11 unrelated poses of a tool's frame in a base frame.
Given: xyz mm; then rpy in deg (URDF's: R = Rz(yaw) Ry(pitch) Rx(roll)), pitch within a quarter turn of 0, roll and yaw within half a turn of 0.
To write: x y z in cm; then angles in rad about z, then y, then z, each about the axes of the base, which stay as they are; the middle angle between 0 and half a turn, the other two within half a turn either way. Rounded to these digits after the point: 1 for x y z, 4 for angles.
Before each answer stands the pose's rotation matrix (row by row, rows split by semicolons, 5 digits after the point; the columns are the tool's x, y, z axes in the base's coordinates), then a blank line. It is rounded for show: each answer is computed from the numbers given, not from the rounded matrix.
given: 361 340 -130 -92.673 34.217 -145.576
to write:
-0.68210 0.43698 0.58633; -0.46746 0.35601 -0.80915; -0.56233 -0.82601 -0.03856

36.1 34.0 -13.0 -0.9731 1.6094 -0.9437
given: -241 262 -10 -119.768 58.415 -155.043
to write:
-0.47486 0.46092 0.74971; -0.22100 0.76213 -0.60853; -0.85186 -0.45465 -0.26004

-24.1 26.2 -1.0 -0.4903 1.8339 -0.6818
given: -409 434 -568 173.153 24.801 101.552
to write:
-0.18179 0.96274 0.20021; 0.88938 0.24782 -0.38417; -0.41947 0.10822 -0.90130

-40.9 43.4 -56.8 0.2525 2.6935 -1.0904
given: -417 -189 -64 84.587 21.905 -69.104
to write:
0.33092 0.22060 -0.91751; -0.86678 -0.31333 -0.38796; -0.37307 0.92367 0.08752

-41.7 -18.9 -6.4 1.1869 1.4832 -2.7416
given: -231 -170 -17 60.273 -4.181 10.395
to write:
0.98097 -0.15174 0.12113; 0.17995 0.47631 -0.86067; 0.07291 0.86609 0.49455

-23.1 -17.0 -1.7 1.6548 1.0535 -1.4310
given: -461 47 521 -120.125 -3.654 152.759
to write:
-0.88728 0.18072 -0.42435; 0.45680 0.47146 -0.75436; 0.06373 -0.86317 -0.50087

-46.1 4.7 52.1 -1.6445 2.0954 -2.0832
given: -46 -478 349 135.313 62.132 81.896
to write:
0.06589 0.79150 0.60761; 0.46277 0.51524 -0.72137; -0.88403 0.32872 -0.33233

-4.6 -47.8 34.9 0.3560 1.9096 -0.8708
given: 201 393 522 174.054 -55.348 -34.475
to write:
0.46873 -0.63325 0.61586; -0.32185 -0.77170 -0.54853; 0.82262 0.05890 -0.56553

20.1 39.3 52.2 3.0701 2.1719 -0.7276
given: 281 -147 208 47.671 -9.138 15.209
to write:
0.95273 -0.28995 0.09075; 0.25901 0.61900 -0.74145; 0.15881 0.72991 0.66484

28.1 -14.7 20.8 1.7850 0.8435 -1.4490
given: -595 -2 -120 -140.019 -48.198 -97.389
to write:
-0.08572 -0.82149 0.56374; -0.66102 -0.37646 -0.64910; 0.74545 -0.42829 -0.51076

-59.5 -0.2 -12.0 -2.6201 2.1069 -0.8557
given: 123 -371 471 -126.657 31.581 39.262
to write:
0.65959 0.05255 -0.74978; 0.53914 -0.72814 0.42326; -0.52370 -0.68342 -0.50860

12.3 -37.1 47.1 -0.9169 2.1044 2.6277
